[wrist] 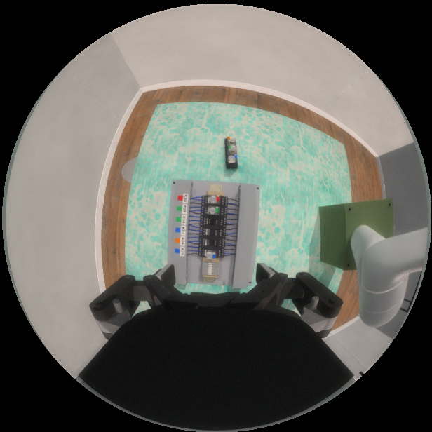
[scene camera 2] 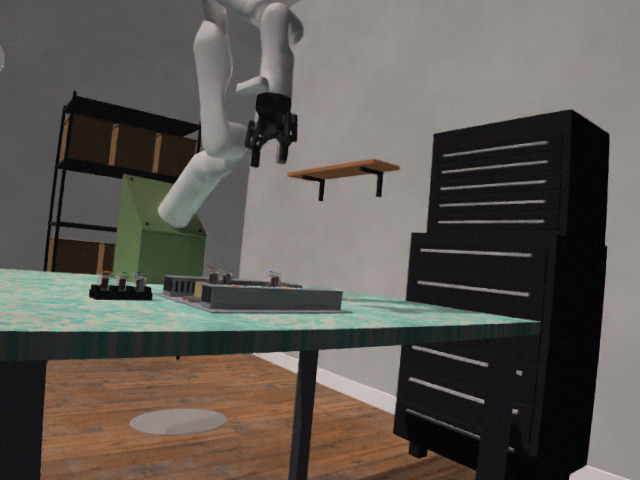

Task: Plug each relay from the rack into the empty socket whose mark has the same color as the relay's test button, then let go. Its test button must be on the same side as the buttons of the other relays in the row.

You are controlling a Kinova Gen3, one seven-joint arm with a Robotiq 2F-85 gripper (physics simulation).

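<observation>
My gripper is open and empty, high above the table. The black rack holds an orange-button relay, a green-button relay and a blue-button relay. In the wrist view the orange and green buttons sit left, the blue one right. On the grey panel, relays with red, green and blue buttons stand at the first, second and last marks, buttons right. The sockets between, by a green mark, a blue mark and an orange mark, are empty.
The panel's raised side walls flank the socket row, with wires between. The green robot base stands right of the panel in the wrist view. A black drawer cabinet, a wooden wall shelf and a storage rack stand beyond the table.
</observation>
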